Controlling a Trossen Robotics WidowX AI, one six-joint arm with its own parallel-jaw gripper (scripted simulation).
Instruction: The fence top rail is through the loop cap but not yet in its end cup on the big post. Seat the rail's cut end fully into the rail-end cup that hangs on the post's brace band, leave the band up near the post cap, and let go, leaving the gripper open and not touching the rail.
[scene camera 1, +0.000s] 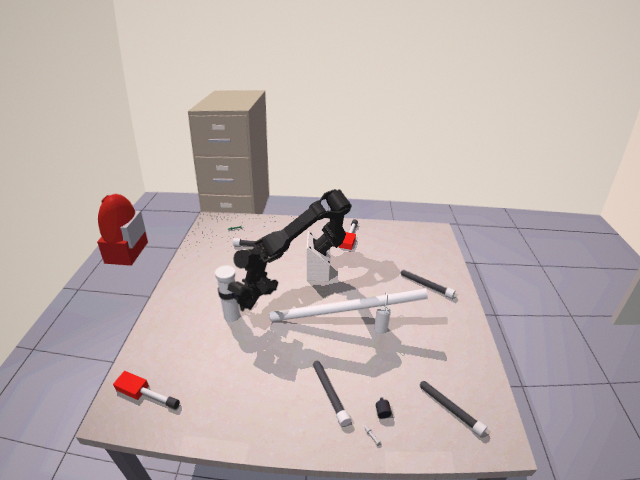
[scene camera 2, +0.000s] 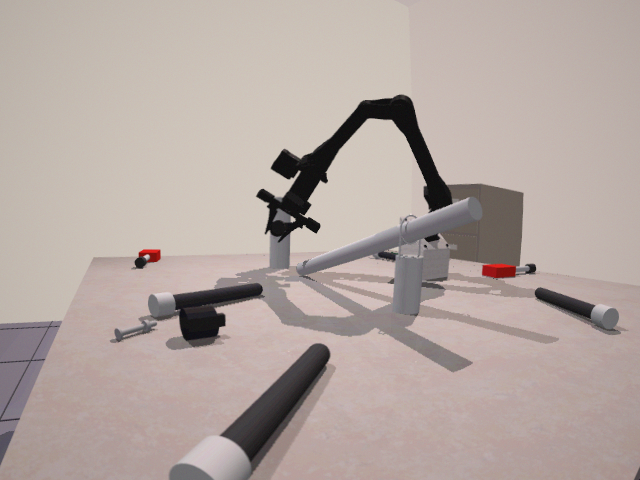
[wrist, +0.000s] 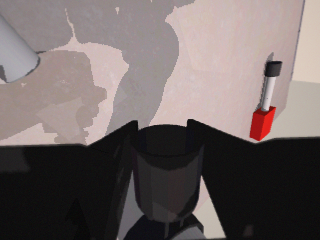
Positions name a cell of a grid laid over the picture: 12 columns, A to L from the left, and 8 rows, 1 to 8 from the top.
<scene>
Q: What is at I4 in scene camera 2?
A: A grey top rail.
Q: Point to a post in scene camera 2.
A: At H5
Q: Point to my gripper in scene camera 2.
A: F4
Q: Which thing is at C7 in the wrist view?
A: My gripper.
</scene>
